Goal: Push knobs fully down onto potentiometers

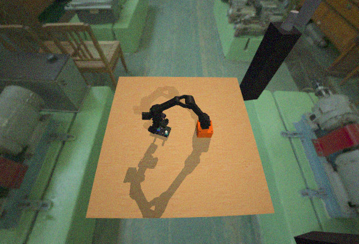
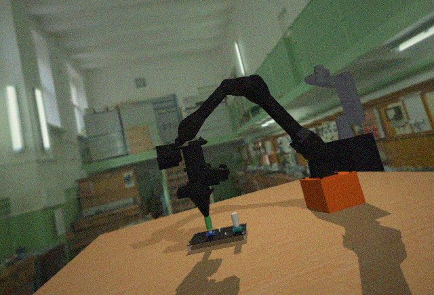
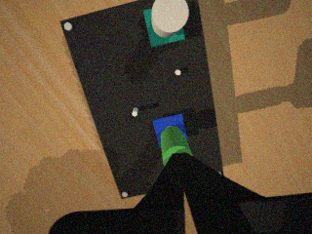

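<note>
The green knob lies 20 mm below my gripper tip.
</note>
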